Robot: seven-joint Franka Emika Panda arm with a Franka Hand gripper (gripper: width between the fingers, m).
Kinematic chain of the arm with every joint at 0, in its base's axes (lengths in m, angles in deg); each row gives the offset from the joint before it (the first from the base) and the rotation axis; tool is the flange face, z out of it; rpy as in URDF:
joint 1: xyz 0 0 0.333 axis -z
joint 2: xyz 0 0 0 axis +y
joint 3: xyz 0 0 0.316 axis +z
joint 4: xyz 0.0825 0 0 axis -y
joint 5: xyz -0.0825 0 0.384 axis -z
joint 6: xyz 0 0 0 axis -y
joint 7: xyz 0.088 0 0 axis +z
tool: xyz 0 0 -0.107 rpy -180 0 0
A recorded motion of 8 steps. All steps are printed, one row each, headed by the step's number.
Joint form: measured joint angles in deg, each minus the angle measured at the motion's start. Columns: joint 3, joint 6, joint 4, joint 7, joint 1, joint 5, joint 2.
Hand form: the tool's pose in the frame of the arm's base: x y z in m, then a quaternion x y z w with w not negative. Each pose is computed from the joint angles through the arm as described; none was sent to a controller.
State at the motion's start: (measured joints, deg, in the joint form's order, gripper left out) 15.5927 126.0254 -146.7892 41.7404 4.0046 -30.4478 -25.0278
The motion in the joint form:
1: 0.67 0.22 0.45 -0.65 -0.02 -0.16 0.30
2: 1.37 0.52 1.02 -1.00 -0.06 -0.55 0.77
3: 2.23 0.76 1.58 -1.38 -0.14 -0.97 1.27
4: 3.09 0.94 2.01 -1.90 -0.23 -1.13 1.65
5: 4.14 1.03 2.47 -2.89 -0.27 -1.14 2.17
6: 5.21 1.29 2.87 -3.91 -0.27 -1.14 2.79
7: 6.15 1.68 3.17 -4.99 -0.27 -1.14 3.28
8: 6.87 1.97 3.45 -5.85 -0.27 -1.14 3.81
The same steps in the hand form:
1: 0.4007 0.1051 0.4191 -0.94098 -0.29502 -0.08088 0.14485
2: 0.4028 0.1112 0.4203 -0.94034 -0.29603 -0.08281 0.14587
3: 0.4045 0.1189 0.4209 -0.93937 -0.29824 -0.08349 0.14718
4: 0.4051 0.1263 0.4212 -0.93868 -0.30072 -0.08289 0.14688
5: 0.4055 0.1349 0.4203 -0.93893 -0.30121 -0.07945 0.14620
6: 0.4060 0.1431 0.4185 -0.93946 -0.30086 -0.07608 0.14533
7: 0.4063 0.1502 0.4171 -0.94044 -0.29881 -0.07425 0.14415
8: 0.4069 0.1558 0.4153 -0.94126 -0.29690 -0.07195 0.14387

